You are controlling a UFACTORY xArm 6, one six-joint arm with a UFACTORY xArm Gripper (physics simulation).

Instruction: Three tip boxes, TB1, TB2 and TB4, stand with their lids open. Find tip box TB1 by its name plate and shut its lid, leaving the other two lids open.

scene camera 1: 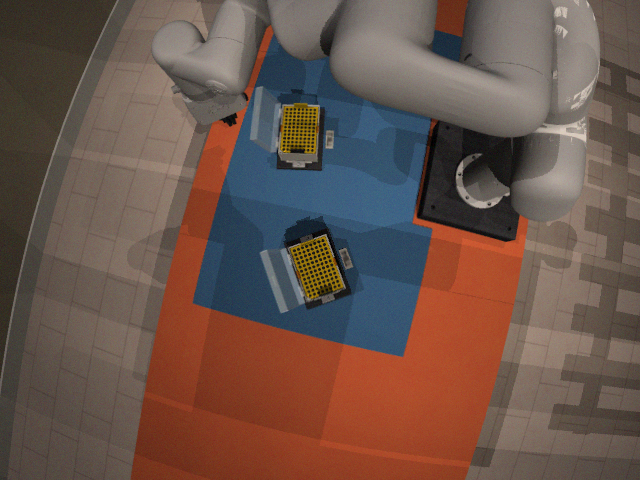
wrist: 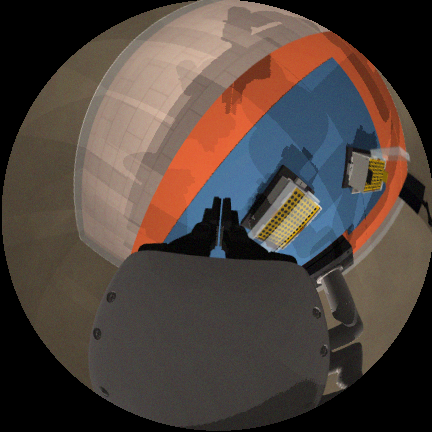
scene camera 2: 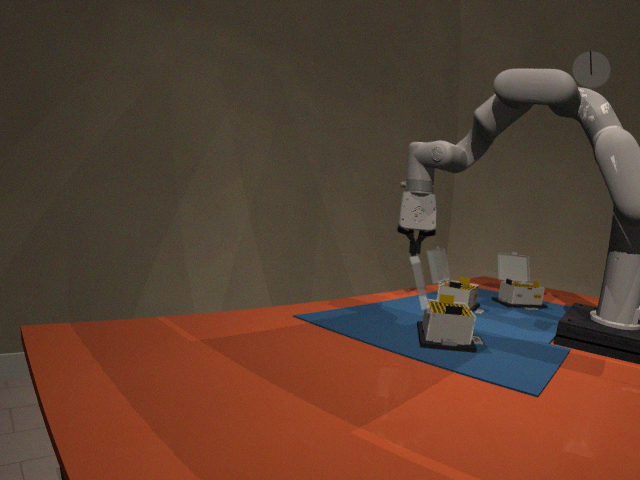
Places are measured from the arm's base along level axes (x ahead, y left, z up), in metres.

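Pixels of known places: gripper, fingertip midpoint: [scene camera 1: 231, 119] [wrist: 220, 209] [scene camera 2: 414, 256]; arm's base at its link origin: [scene camera 1: 479, 181] [wrist: 328, 273] [scene camera 2: 614, 322].
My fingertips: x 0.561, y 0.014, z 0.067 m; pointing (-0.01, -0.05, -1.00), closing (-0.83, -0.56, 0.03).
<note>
Ahead of a thing's pixels: the offset from my fingertips to its top centre. "spot": to the spot under its first point. Level surfaces: height alone.
The middle tip box [scene camera 1: 299, 129] [scene camera 2: 458, 295] [wrist: 287, 220] has its clear lid @[spot: dx -0.066, dy -0.022, dz -0.022 m] [scene camera 1: 265, 119] [scene camera 2: 438, 265] open. A nearer tip box @[dx -0.256, dy +0.252, dz -0.052 m] [scene camera 1: 316, 266] [scene camera 2: 449, 328] also has its lid @[dx -0.190, dy +0.295, dz +0.035 m] [scene camera 1: 282, 281] [scene camera 2: 418, 282] open. The far tip box @[dx -0.259, dy -0.278, dz -0.052 m] [scene camera 2: 521, 294] [wrist: 367, 172], with its lid @[spot: dx -0.194, dy -0.336, dz -0.011 m] [scene camera 2: 513, 266] [wrist: 392, 153] open, is hidden by the arm in scene camera 1. The name plates are too small to read, so I cannot tell which is TB1. My gripper [scene camera 1: 230, 119] [scene camera 2: 414, 253] [wrist: 220, 209] is shut and empty, above and outside the middle box's lid.
A blue mat @[dz -0.118 m] [scene camera 1: 382, 330] [scene camera 2: 516, 379] [wrist: 310, 100] lies on the orange table @[dz -0.121 m] [scene camera 1: 248, 382] [scene camera 2: 284, 403] [wrist: 200, 145] under the boxes. The black robot base [scene camera 1: 439, 206] [scene camera 2: 584, 330] stands at the mat's right side. Small plates @[spot: dx -0.202, dy -0.042, dz -0.116 m] [scene camera 1: 329, 139] @[spot: dx -0.301, dy +0.222, dz -0.116 m] [scene camera 1: 345, 258] lie right of two boxes.
</note>
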